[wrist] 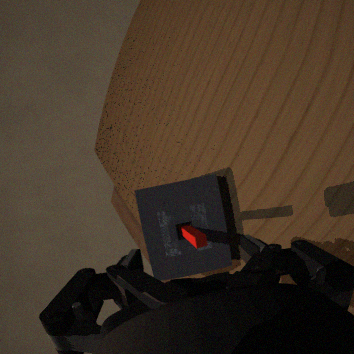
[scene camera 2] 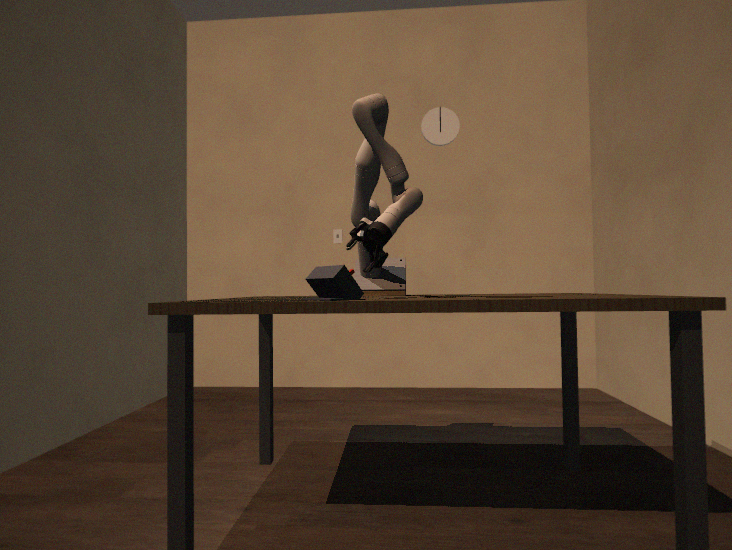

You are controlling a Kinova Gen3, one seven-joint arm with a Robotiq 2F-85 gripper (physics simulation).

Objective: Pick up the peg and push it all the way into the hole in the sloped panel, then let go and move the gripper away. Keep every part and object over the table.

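Frame: origin at the arm's base, x ahead, y down, z left, level; millimetres.
Where they show: gripper, fingertip midpoint: (wrist: pixel 191 254) (scene camera 2: pixel 356 260); arm's base, link origin: (scene camera 2: pixel 370 271).
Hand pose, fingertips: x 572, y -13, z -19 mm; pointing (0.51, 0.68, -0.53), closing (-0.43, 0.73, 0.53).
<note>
Each offset is from my fingertips to the top centre of the thing. "*": to the spot under its first point.
The dark grey block with the sloped panel @(dx +64, dy +19, dz -65 mm) (scene camera 2: pixel 335 285) (wrist: pixel 185 202) stands on the table. The red peg @(dx +36, dy +27, dz -36 mm) (scene camera 2: pixel 351 272) (wrist: pixel 194 236) has one end in the square hole @(* dx +45, dy +60, dz -54 mm) (wrist: pixel 182 226) near the middle of the panel, and part of it sticks out. In the wrist view the peg points towards the lower right, and a dark strip of the hole shows beside it. How deep it sits is hidden. My gripper (scene camera 2: pixel 360 257) (wrist: pixel 191 254) is open and empty, above and back from the peg, with its fingers wide apart. The peg is not between the fingertips.
The wooden table (scene camera 2: pixel 532 302) (wrist: pixel 240 100) bears the block close to its edge, at the left in the wrist view. The robot's base stands behind the block in the scene view, beside a pale plate (scene camera 2: pixel 398 272). Shadows fall on the table right of the block in the wrist view.
</note>
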